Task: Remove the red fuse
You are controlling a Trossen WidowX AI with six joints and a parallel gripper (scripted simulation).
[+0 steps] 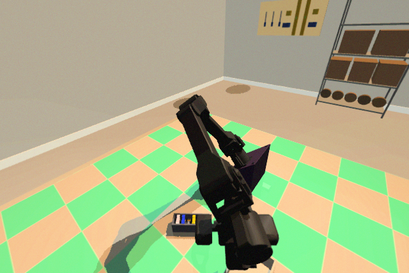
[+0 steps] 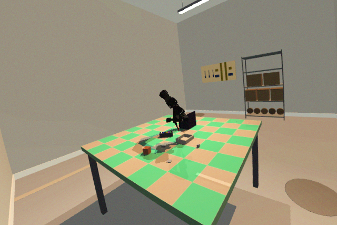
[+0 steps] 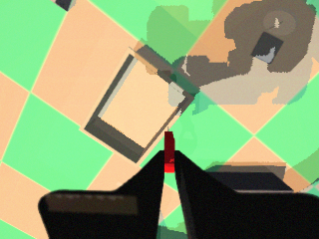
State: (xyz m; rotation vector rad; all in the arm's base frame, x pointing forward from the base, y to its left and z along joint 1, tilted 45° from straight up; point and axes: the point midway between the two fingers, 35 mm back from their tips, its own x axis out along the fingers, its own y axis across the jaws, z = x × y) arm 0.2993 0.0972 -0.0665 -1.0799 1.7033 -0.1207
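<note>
My gripper tip is now 10 mm past the grey tray, 50 mm to the right of it and 100 mm above it. Also, from my gripper tip: purple fuse (30 mm behind, 140 mm to the right, 70 mm below); yellow fuse (20 mm behind, 160 mm to the right, 70 mm below); red fuse (10 mm below).
</note>
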